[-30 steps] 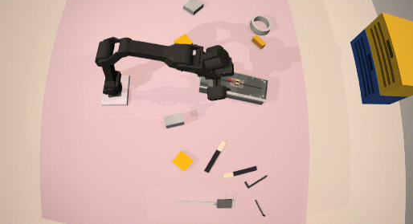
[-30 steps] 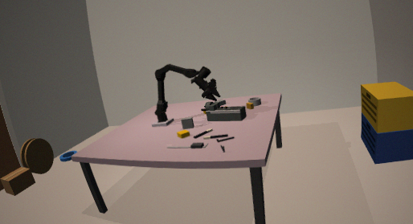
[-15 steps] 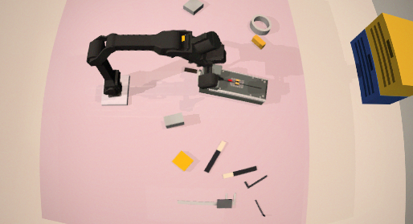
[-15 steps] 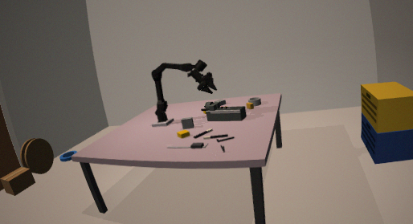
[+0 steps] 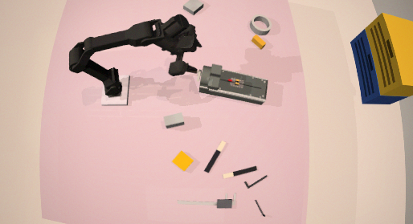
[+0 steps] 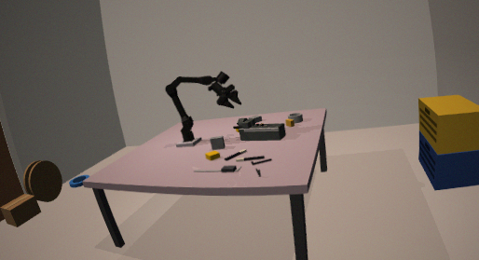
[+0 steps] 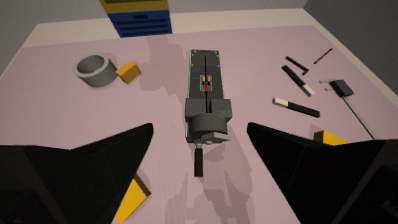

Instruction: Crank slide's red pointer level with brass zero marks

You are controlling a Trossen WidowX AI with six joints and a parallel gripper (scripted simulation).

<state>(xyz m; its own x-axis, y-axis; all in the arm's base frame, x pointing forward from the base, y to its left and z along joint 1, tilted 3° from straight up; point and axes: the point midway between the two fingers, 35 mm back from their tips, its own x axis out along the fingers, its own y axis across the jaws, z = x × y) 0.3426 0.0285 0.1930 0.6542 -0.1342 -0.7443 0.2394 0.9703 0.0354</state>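
The dark crank handle is 30 mm behind my gripper tip and 130 mm below it. The rest, counted from my gripper tip: orange block 280 mm ahead, 150 mm to the left, 180 mm below; red pointer 120 mm ahead, 50 mm to the right, 120 mm below.
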